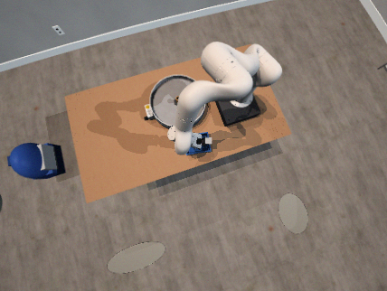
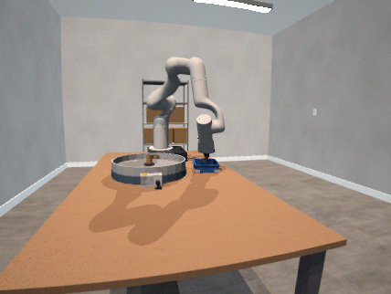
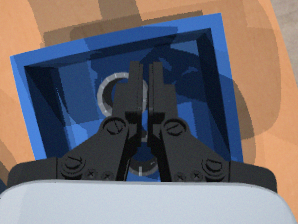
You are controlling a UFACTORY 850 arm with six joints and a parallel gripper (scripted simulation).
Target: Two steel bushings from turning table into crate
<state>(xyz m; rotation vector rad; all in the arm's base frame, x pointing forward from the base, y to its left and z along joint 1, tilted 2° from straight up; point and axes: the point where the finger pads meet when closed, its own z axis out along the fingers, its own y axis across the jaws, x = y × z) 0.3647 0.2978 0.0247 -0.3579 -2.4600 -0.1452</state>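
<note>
Right now the blue crate is 4 cm ahead of my hand, 2 cm to the right of it and 6 cm below it. Also, from my hand: grey turning table (11 cm ahead, 36 cm to the right, 3 cm below).
</note>
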